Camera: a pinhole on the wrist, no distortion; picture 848 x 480 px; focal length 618.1 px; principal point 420.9 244.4 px. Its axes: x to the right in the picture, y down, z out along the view. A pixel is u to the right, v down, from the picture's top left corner.
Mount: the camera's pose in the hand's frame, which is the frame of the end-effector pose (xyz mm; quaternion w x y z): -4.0 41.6 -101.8 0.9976 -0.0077 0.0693 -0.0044
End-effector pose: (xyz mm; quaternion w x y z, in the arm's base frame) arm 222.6 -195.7 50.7 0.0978 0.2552 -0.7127 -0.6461
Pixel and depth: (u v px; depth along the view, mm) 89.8 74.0 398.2
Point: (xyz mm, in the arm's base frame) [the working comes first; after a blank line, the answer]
In the camera's frame: -213.3 -109.8 398.2

222.0 163.1 -24.4
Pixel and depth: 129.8 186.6 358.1
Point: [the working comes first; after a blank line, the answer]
In the camera's frame: -168.7 -33.5 358.1

192.8 105.5 48.1
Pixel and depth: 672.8 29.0 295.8
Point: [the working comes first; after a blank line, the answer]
In the camera's frame: 120.6 -103.1 295.8

21.5 -120.6 -61.2
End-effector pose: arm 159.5 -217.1 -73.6 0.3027 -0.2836 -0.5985 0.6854
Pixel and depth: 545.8 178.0 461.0
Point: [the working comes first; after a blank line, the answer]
In the camera's frame: 93.2 -49.5 461.0

-197.2 -324.8 -33.5
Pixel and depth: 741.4 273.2 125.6
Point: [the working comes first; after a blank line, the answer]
In the camera's frame: 65.1 5.9 125.6

94.6 -172.0 -122.3
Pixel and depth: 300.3 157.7 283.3
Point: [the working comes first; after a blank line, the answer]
In the camera's frame: -55.3 -39.7 283.3

31.6 -354.1 -56.7
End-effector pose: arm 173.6 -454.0 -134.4 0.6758 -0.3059 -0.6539 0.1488
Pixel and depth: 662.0 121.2 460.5
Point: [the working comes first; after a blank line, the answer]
In the camera's frame: 179.6 -91.8 460.5

-134.1 -273.9 66.8
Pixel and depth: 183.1 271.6 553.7
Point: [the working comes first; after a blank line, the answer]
In the camera's frame: -213.0 24.4 553.7

-288.7 -374.4 -310.4
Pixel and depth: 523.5 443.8 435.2
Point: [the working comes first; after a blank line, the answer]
In the camera's frame: 72.2 140.4 435.2

-85.1 -162.9 -159.8
